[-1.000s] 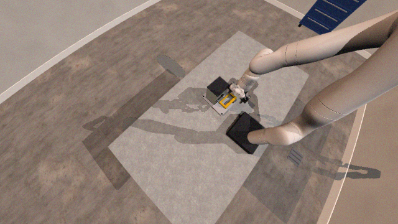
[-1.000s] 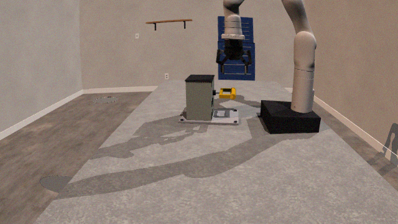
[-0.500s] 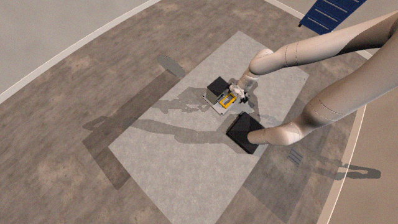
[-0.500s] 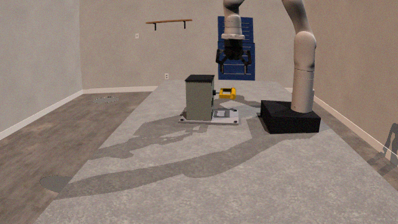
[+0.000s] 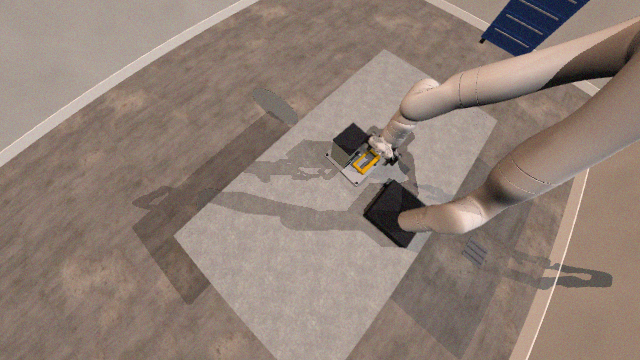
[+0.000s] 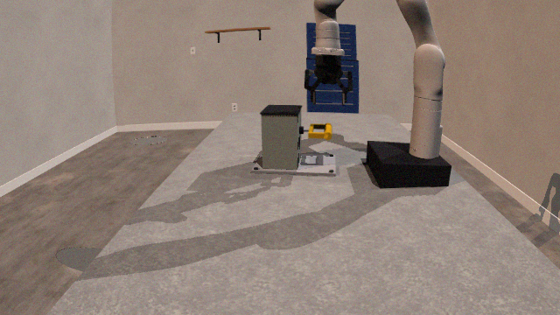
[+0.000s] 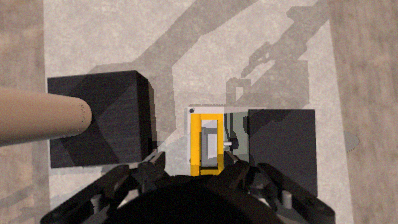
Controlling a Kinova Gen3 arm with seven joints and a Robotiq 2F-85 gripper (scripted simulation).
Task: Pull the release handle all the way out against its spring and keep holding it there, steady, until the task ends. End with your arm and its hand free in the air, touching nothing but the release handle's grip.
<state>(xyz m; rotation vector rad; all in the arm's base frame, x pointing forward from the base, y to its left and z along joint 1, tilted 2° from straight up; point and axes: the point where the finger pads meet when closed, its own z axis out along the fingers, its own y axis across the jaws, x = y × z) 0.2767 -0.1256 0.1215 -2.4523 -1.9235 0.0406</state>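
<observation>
Right now the pale base plate is 9 cm ahead of my hand, 2 cm to the right of it and 19 cm below it.
</observation>
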